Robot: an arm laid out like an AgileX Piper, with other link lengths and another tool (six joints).
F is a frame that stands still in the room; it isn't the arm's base.
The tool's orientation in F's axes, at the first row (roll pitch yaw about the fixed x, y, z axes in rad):
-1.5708 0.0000 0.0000
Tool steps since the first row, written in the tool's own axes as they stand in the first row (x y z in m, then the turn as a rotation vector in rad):
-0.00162 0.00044 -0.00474 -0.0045 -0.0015 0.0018
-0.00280 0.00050 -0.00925 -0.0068 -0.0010 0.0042
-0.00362 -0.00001 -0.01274 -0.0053 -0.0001 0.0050
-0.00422 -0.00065 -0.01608 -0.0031 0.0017 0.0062
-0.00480 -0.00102 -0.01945 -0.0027 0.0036 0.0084
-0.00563 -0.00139 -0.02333 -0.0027 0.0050 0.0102
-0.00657 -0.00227 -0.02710 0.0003 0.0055 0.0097
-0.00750 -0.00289 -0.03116 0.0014 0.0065 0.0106
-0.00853 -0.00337 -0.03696 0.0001 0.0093 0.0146
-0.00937 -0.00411 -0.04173 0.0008 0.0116 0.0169
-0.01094 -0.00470 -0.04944 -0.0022 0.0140 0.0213
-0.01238 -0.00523 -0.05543 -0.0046 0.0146 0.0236
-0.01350 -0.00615 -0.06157 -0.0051 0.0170 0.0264
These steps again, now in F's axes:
-0.00162 -0.00474 -0.00044 -0.0045 0.0018 0.0015
-0.00280 -0.00925 -0.00050 -0.0068 0.0042 0.0010
-0.00362 -0.01274 0.00001 -0.0053 0.0050 0.0001
-0.00422 -0.01608 0.00065 -0.0031 0.0062 -0.0017
-0.00480 -0.01945 0.00102 -0.0027 0.0084 -0.0036
-0.00563 -0.02333 0.00139 -0.0027 0.0102 -0.0050
-0.00657 -0.02710 0.00227 0.0003 0.0097 -0.0055
-0.00750 -0.03116 0.00289 0.0014 0.0106 -0.0065
-0.00853 -0.03696 0.00337 0.0001 0.0146 -0.0093
-0.00937 -0.04173 0.00411 0.0008 0.0169 -0.0116
-0.01094 -0.04944 0.00470 -0.0022 0.0213 -0.0140
-0.01238 -0.05543 0.00523 -0.0046 0.0236 -0.0146
-0.01350 -0.06157 0.00615 -0.0051 0.0264 -0.0170

